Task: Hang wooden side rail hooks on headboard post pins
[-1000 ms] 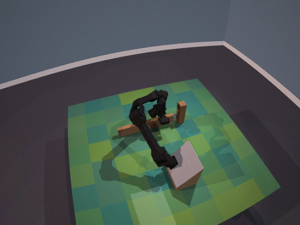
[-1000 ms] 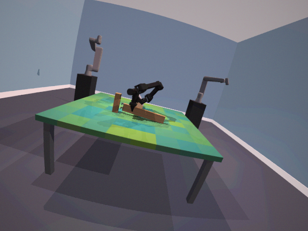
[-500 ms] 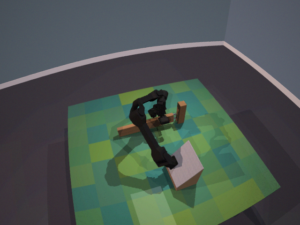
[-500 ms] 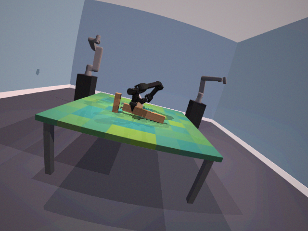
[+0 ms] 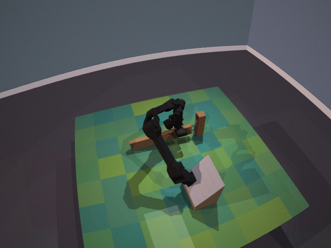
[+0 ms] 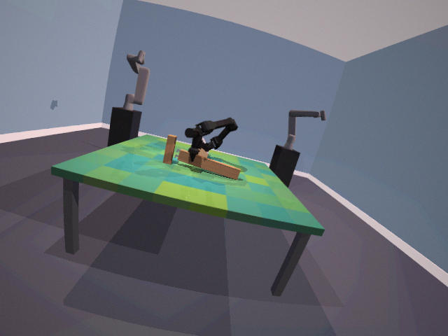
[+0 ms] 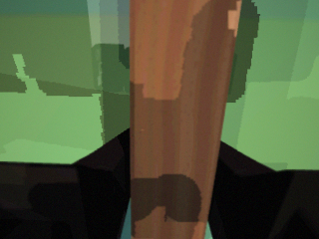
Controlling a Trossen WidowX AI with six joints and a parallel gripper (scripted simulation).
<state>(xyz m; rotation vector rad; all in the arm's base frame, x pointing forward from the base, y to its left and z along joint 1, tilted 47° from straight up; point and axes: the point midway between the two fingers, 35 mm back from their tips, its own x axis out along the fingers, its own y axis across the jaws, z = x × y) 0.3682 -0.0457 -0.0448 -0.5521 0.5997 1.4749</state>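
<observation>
The headboard post is 16 cm to the right of my gripper tip and 4 cm above it.
</observation>
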